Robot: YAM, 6 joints.
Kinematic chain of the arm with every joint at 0, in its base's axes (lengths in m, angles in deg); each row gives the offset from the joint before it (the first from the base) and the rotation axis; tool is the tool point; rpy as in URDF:
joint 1: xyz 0 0 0.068 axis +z
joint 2: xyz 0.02 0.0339 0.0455 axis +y
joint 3: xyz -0.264 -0.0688 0 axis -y
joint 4: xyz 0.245 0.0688 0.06 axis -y
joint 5: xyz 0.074 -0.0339 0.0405 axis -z
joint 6: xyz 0.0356 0 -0.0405 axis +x
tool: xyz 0 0 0 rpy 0 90 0
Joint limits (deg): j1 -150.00..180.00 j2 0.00..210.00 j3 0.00..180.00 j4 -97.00..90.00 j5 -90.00..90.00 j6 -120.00..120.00
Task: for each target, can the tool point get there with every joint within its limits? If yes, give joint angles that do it. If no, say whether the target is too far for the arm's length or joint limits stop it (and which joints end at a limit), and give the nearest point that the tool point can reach.
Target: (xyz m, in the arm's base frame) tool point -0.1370 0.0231 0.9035
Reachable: no: too far | nearest point -0.1116 0.0188 0.7324 | short by 0.173 m
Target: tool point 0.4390 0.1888 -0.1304
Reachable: yes | joints 23.90 168.16 93.48 29.39 8.38 -57.85
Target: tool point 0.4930 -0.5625 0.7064
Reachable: no: too far | nearest point 0.3330 -0.3800 0.5087 | short by 0.313 m
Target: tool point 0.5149 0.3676 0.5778
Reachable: no: too far | nearest point 0.4222 0.3014 0.4915 | short by 0.143 m
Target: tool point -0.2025 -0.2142 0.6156
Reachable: yes | joints 46.99 62.88 159.88 66.43 -3.24 -75.13
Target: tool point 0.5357 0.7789 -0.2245
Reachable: no: too far | nearest point 0.3445 0.5008 -0.1012 | short by 0.359 m
